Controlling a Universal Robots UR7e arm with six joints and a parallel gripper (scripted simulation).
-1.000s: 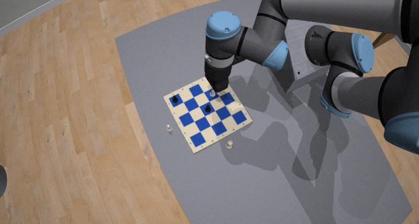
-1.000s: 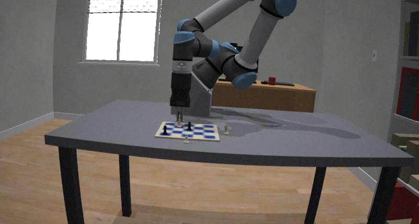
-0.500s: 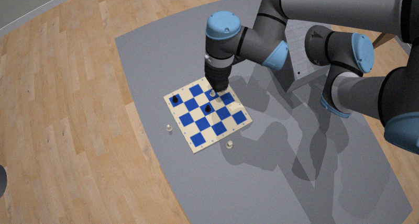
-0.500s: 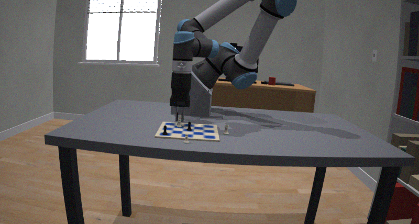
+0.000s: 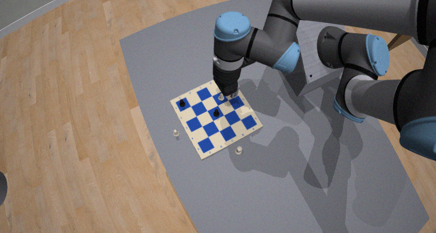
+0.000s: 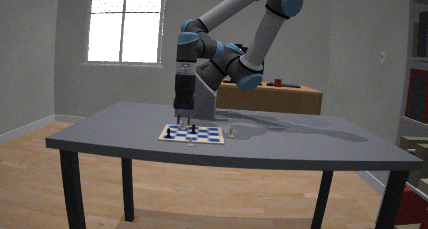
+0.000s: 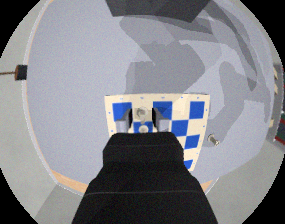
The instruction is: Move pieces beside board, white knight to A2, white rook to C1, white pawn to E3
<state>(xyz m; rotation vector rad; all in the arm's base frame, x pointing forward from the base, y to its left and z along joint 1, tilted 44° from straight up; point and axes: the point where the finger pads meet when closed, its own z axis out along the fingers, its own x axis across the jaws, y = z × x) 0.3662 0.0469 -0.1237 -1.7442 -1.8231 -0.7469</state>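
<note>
Now: hand 2 cm above the white knight. The rest, counted from my hand: white rook (18 cm to the left, 7 cm ahead, 2 cm below); chessboard (7 cm ahead, 4 cm to the left, 4 cm below).
</note>
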